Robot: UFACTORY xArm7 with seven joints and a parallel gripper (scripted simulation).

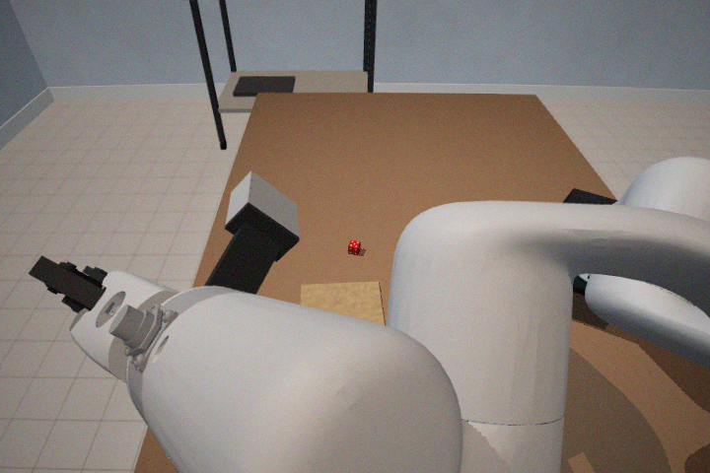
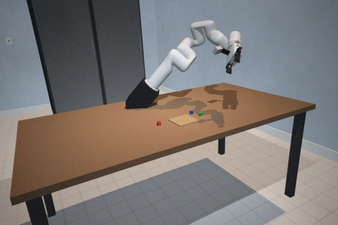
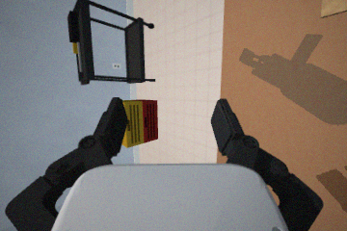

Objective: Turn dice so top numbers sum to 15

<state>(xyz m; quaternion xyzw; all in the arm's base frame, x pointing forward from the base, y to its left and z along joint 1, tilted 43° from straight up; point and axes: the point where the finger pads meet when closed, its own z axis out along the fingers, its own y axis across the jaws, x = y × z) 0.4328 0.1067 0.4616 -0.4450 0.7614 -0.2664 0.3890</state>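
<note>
Now: hand 70 mm past the red die, 430 mm to the left of it and 310 mm above it. Round my hand: blue die 190 mm behind, 180 mm to the right, 310 mm below; tan mat 90 mm behind, 270 mm to the right, 320 mm below; green die 130 mm behind, 140 mm to the right, 310 mm below.
</note>
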